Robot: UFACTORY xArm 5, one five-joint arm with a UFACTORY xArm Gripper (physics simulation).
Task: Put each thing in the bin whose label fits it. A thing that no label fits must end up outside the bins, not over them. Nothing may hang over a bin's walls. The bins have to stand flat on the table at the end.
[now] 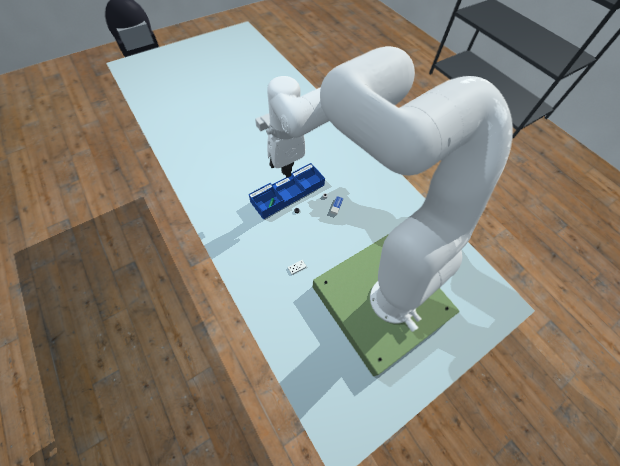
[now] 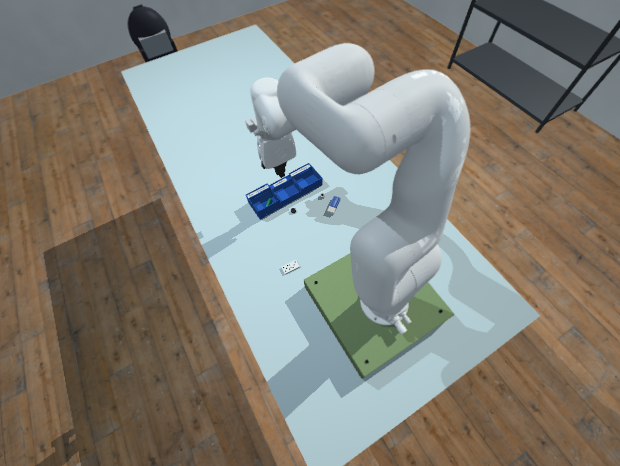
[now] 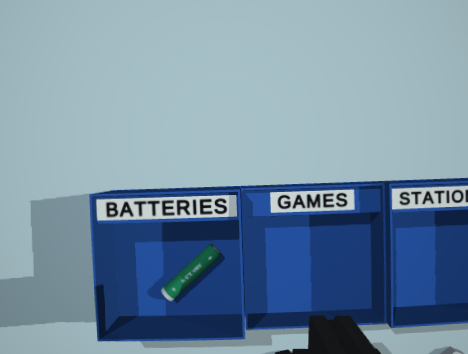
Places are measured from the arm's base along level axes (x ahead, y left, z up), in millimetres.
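Pixels of known places: gripper, between the fingertips: (image 1: 286, 173) (image 2: 280, 174).
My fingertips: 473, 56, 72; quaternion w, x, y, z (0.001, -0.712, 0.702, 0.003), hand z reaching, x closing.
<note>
Ahead of a thing's pixels: the offset from my fingertips to its top centre, as dx, dy, dz. "pt": to the spot under its first point. Level surfaces: height alone.
The green battery @(+1, +63, -110) (image 1: 271, 202) (image 2: 269, 202) (image 3: 191, 273) lies slanted inside the BATTERIES bin @(pt -29, +73, -99) (image 3: 170, 327). The GAMES bin @(+17, -11, -81) (image 1: 287, 190) (image 2: 285, 190) (image 3: 287, 260) and the bin labelled STATIO..., its label cut off @(pt +11, -82, -121) (image 3: 415, 260), look empty. My gripper (image 1: 287, 173) (image 2: 281, 173) (image 3: 330, 320) is shut and empty, above the bin row near the GAMES bin. A white domino with black pips @(-236, +105, -121) (image 1: 296, 267) (image 2: 290, 267) lies near the green base plate. A blue and white eraser @(-114, -126, -115) (image 1: 336, 205) (image 2: 332, 205), a black nut @(-61, +0, -119) (image 1: 296, 210) (image 2: 293, 210) and a grey nut @(-59, -114, -119) (image 1: 324, 195) (image 2: 322, 195) lie outside the bins.
The green base plate (image 1: 345, 280) (image 2: 333, 285) carries the arm at the near end of the pale table @(dz -128) (image 1: 200, 125) (image 2: 200, 125). The joined bins stand on the table. A dark shelf unit (image 1: 566, 70) (image 2: 581, 75) and a black chair (image 1: 127, 20) (image 2: 147, 25) stand beyond the table.
</note>
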